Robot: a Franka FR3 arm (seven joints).
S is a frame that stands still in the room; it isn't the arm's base.
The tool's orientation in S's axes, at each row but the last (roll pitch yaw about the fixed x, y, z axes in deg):
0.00, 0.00, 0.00
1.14, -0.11, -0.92
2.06, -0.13, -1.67
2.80, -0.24, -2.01
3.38, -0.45, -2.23
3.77, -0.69, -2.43
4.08, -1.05, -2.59
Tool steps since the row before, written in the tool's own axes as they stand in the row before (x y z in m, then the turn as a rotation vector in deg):
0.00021, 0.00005, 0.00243, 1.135, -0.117, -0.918
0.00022, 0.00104, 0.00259, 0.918, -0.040, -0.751
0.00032, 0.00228, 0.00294, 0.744, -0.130, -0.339
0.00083, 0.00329, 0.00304, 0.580, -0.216, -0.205
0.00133, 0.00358, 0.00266, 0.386, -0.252, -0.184
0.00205, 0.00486, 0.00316, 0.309, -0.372, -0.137
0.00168, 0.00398, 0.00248, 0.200, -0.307, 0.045
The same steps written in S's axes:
0.00021, 0.00005, 0.00243, 1.135, -0.117, -0.918
0.00023, 0.00098, 0.00261, 0.919, -0.040, -0.750
0.00038, 0.00216, 0.00302, 0.741, -0.139, -0.342
0.00093, 0.00311, 0.00320, 0.573, -0.226, -0.213
0.00144, 0.00336, 0.00288, 0.378, -0.256, -0.195
0.00220, 0.00455, 0.00350, 0.295, -0.375, -0.157
0.00180, 0.00372, 0.00279, 0.185, -0.318, 0.027

